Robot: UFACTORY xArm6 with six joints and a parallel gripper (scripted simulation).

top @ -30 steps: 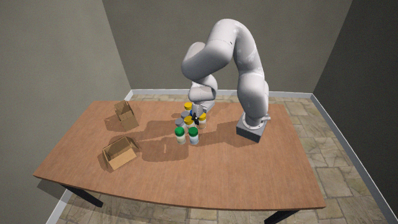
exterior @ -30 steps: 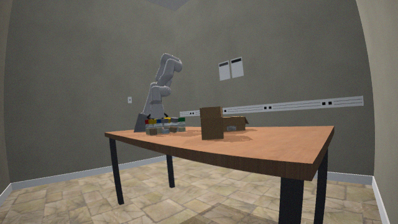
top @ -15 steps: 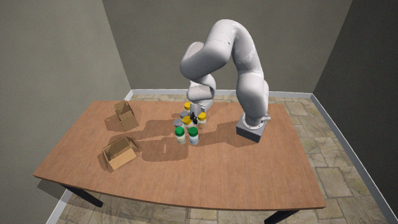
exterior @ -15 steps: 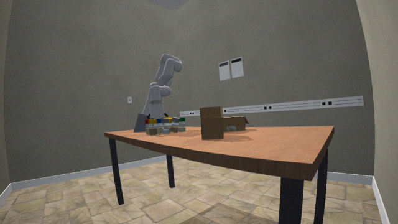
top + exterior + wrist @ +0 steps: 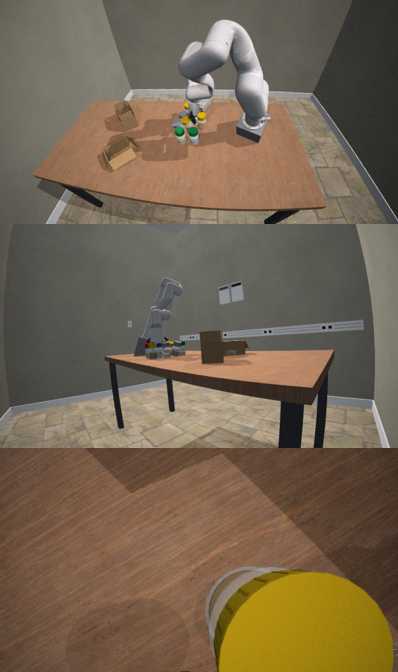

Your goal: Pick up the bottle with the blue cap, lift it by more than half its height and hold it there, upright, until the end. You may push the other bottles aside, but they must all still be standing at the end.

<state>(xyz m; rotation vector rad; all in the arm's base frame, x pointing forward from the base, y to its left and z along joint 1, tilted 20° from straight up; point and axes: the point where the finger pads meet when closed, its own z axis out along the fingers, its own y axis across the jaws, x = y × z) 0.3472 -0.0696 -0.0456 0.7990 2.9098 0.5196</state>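
Right now the yellow-capped bottle is 3 cm behind my hand, 2 cm to the left of it and 1 cm below it. From my hand the other things lie so: grey-capped bottle (8 cm ahead, 2 cm to the left, 1 cm below); green-capped bottle (15 cm to the left, 8 cm ahead, 1 cm below); cardboard box (51 cm ahead, 3 cm to the left).
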